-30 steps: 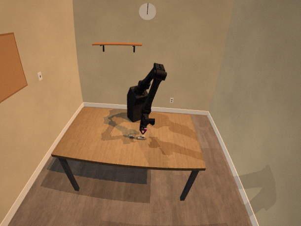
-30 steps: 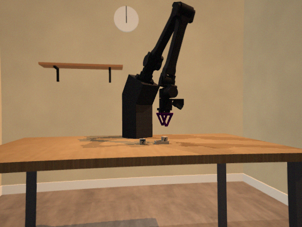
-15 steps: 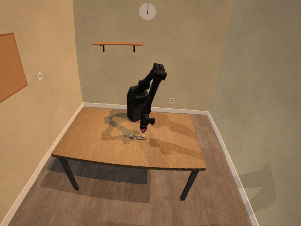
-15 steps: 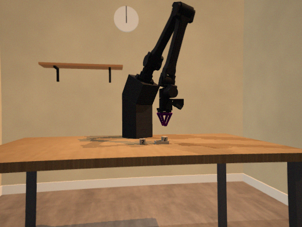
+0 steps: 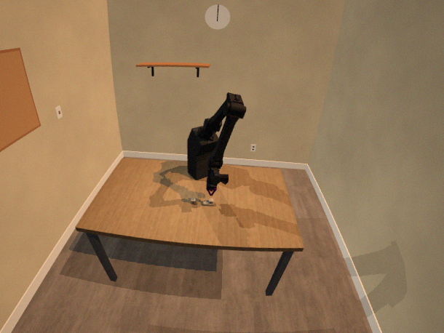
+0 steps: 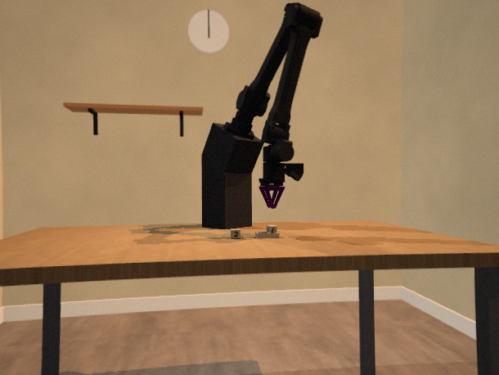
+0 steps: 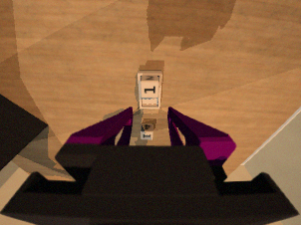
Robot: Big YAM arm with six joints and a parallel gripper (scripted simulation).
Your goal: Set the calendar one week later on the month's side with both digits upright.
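Right now my hand is 10 cm above the tray and 2 cm to the left of it.
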